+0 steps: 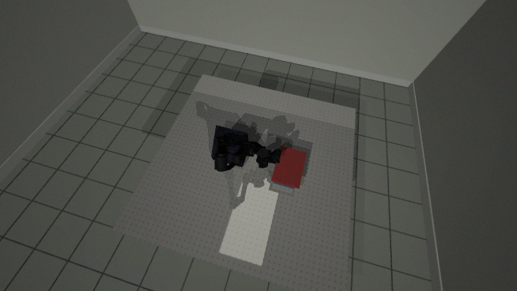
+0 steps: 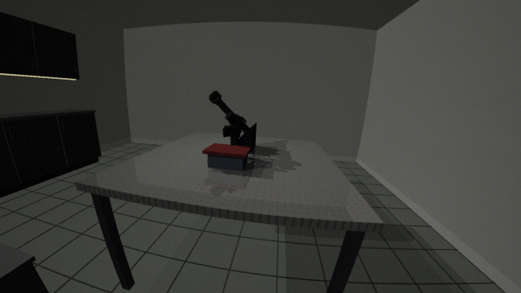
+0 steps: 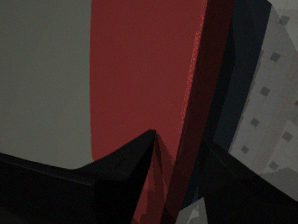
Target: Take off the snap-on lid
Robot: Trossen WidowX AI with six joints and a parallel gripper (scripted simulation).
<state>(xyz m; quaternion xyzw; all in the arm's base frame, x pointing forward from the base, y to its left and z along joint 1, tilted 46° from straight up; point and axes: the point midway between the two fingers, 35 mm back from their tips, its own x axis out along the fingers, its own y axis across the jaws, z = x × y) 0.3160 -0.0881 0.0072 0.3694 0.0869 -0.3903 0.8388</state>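
My gripper tip is now 7 cm short of the red lid and 1 cm to the left of it. From my gripper tip the other things lie so: blue storage box 7 cm ahead, 4 cm below, 1 cm to the right.
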